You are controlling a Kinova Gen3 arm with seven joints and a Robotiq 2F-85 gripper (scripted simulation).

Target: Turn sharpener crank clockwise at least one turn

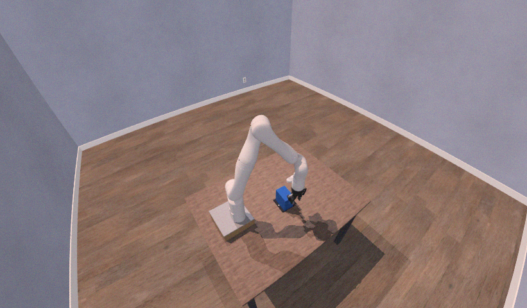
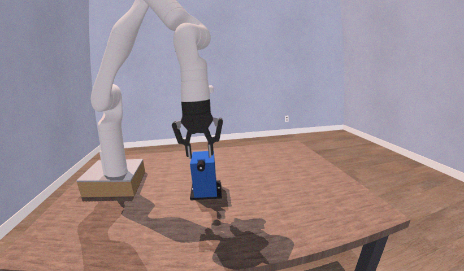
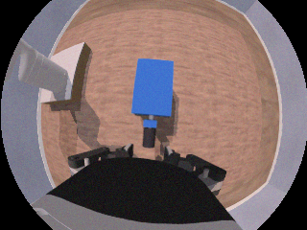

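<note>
Right now my hand is 20 mm to the right of the crank knob and 50 mm above it. Round my hand: crank (20 mm to the left, 50 mm below).
</note>
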